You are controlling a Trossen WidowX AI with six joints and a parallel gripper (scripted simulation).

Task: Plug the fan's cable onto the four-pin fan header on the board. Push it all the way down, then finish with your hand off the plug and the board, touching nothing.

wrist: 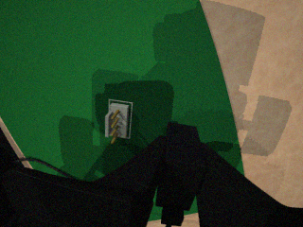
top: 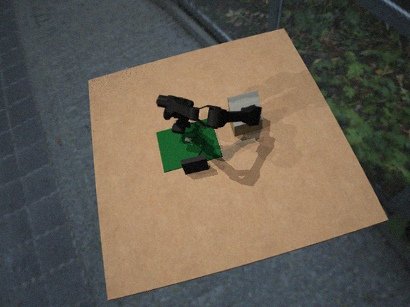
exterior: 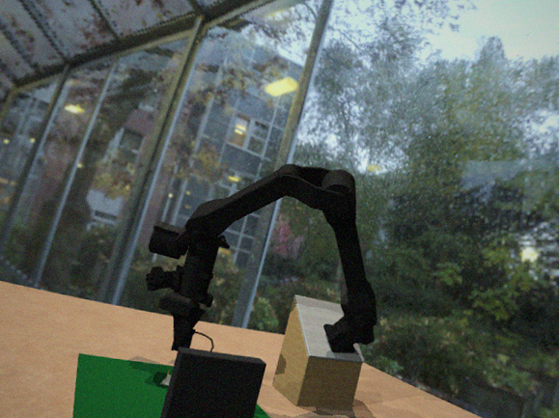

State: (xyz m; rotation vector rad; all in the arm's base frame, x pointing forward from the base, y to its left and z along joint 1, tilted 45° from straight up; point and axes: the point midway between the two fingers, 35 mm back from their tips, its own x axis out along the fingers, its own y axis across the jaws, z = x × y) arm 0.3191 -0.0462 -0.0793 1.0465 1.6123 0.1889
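The pale four-pin header is 60 mm below my gripper tip, 50 mm to the left of it and 10 mm ahead of it. Round my gripper tip: green board 80 mm to the left, 80 mm below, 20 mm ahead; black fan plug 10 mm behind, 10 mm above; black fan 220 mm to the left, 10 mm ahead.
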